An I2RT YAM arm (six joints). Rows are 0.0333 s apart.
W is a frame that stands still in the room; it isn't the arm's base.
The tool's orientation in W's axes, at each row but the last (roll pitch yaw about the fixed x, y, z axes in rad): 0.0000 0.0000 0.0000; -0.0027 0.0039 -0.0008; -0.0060 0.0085 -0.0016; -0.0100 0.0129 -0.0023; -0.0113 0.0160 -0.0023; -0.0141 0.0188 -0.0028; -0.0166 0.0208 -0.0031; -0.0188 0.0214 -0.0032; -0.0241 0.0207 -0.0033; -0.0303 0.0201 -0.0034
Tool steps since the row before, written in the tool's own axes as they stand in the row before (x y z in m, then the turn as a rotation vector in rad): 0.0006 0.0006 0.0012 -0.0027 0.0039 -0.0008; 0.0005 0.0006 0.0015 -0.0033 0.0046 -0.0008; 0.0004 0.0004 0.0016 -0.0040 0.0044 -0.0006; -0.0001 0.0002 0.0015 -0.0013 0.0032 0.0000; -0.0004 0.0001 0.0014 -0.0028 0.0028 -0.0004; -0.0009 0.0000 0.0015 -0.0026 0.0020 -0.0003; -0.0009 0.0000 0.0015 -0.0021 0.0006 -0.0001; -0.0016 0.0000 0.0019 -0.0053 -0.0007 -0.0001; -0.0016 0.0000 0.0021 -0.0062 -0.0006 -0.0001; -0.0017 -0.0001 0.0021 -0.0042 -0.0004 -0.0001
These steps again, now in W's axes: 0.0006 0.0006 0.0012 -0.0027 0.0039 -0.0008; 0.0005 0.0006 0.0015 -0.0033 0.0046 -0.0008; 0.0004 0.0004 0.0016 -0.0040 0.0044 -0.0006; -0.0001 0.0002 0.0015 -0.0013 0.0032 0.0000; -0.0004 0.0001 0.0014 -0.0028 0.0028 -0.0004; -0.0009 0.0000 0.0015 -0.0026 0.0020 -0.0003; -0.0009 0.0000 0.0015 -0.0021 0.0006 -0.0001; -0.0016 0.0000 0.0019 -0.0053 -0.0007 0.0000; -0.0016 0.0001 0.0021 -0.0062 -0.0006 0.0000; -0.0017 0.0000 0.0021 -0.0042 -0.0004 0.0000
